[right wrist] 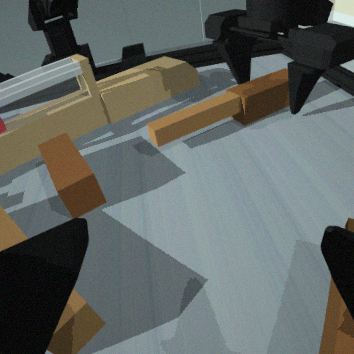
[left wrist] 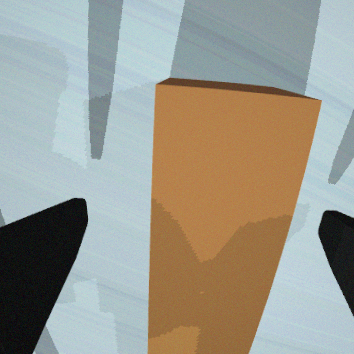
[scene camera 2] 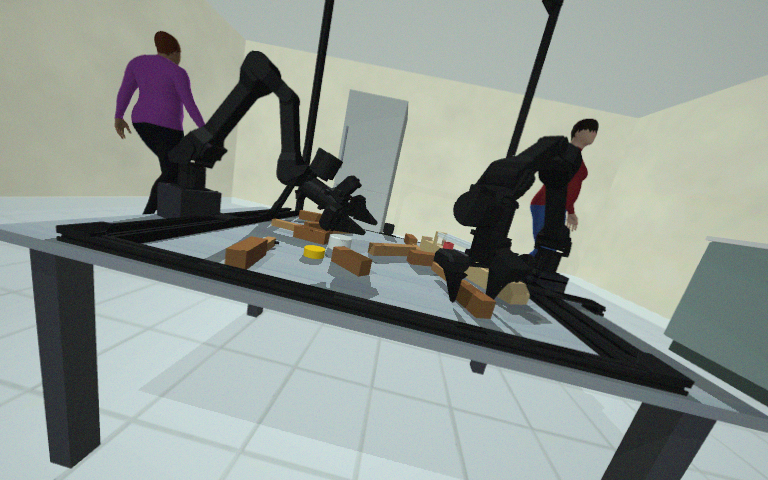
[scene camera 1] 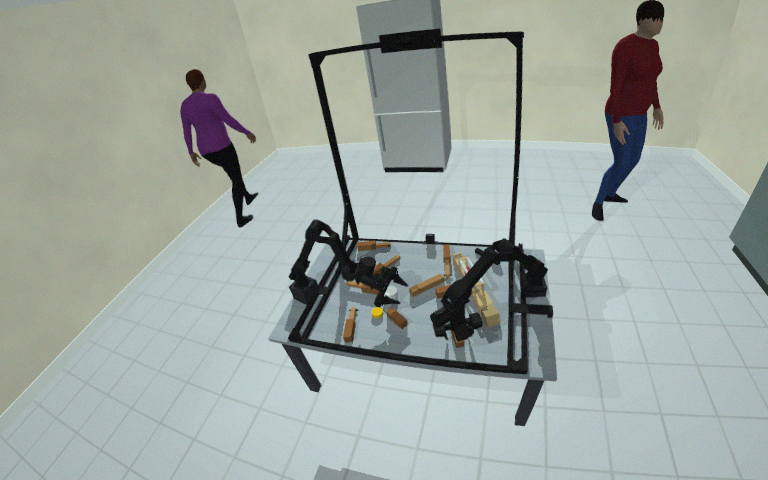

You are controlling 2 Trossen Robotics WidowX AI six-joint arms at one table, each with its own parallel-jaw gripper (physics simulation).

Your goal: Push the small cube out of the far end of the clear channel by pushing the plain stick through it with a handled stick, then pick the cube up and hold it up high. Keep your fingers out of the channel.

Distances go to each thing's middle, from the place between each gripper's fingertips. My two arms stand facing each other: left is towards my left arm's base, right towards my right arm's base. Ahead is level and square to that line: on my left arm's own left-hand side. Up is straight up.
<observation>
I see my left gripper 260 mm past the tan wooden base (scene camera 2: 513,293), 90 mm to the right of it and 40 mm below it. Also, from my left hand: long brown stick (right wrist: 78,320) (300 mm behind, 130 mm to the right, 10 mm above).
Now: the long brown stick 13 cm behind my right hand, 9 cm to the left of it and 7 cm below it. Round my right hand: tan wooden base 31 cm to the left, 9 cm behind, 4 cm below.
</observation>
